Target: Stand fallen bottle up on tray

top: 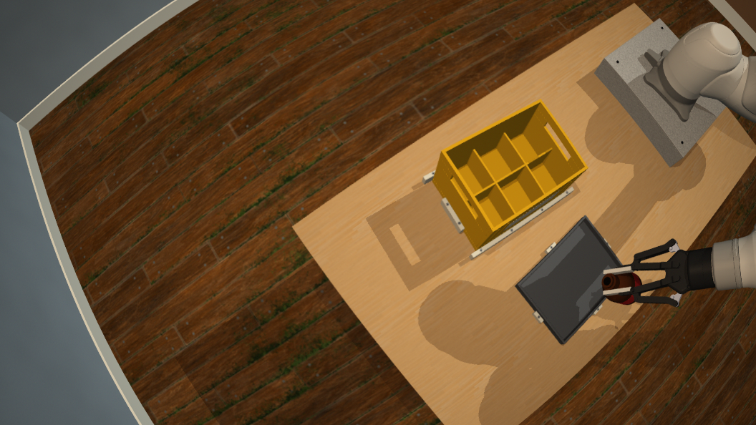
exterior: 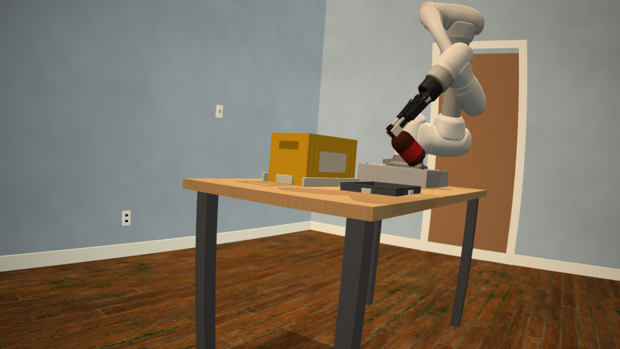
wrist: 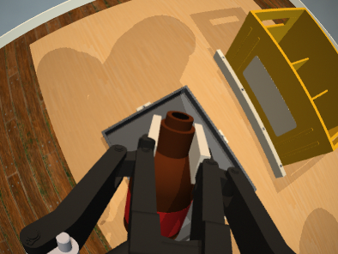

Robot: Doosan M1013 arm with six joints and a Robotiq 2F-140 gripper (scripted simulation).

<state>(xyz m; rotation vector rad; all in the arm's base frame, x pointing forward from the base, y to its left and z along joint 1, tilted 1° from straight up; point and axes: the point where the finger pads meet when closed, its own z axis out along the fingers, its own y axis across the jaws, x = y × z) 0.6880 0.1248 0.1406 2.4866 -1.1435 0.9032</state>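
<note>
Right now my hand is 2 cm past the bottle, 2 cm to the right of it and 5 cm above it. Round my hand: yellow crate (5 cm behind, 32 cm to the right, 13 cm below); dark grey tray (2 cm behind, 4 cm to the right, 20 cm below).
</note>
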